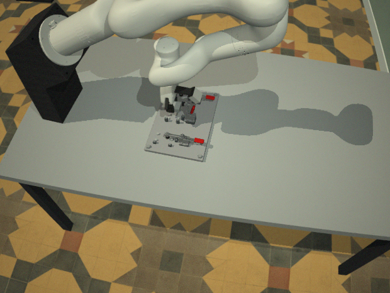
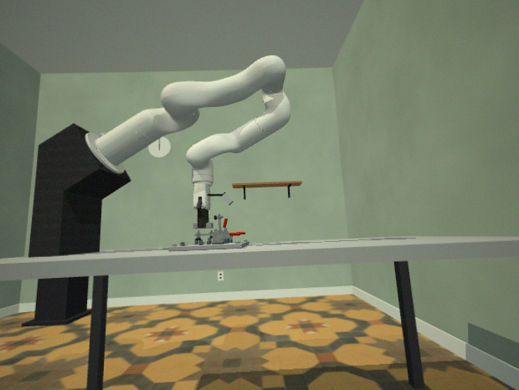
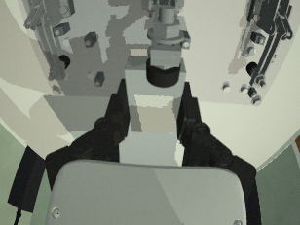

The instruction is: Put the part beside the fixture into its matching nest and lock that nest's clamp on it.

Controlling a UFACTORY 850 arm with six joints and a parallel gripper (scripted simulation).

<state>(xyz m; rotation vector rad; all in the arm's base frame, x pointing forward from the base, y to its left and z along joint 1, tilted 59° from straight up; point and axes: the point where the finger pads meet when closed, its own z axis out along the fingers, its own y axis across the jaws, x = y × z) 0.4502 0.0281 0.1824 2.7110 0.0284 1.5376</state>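
The grey fixture plate is 50 mm ahead of my hand and 90 mm below it. Round my hand: grey block part: 10 mm below.
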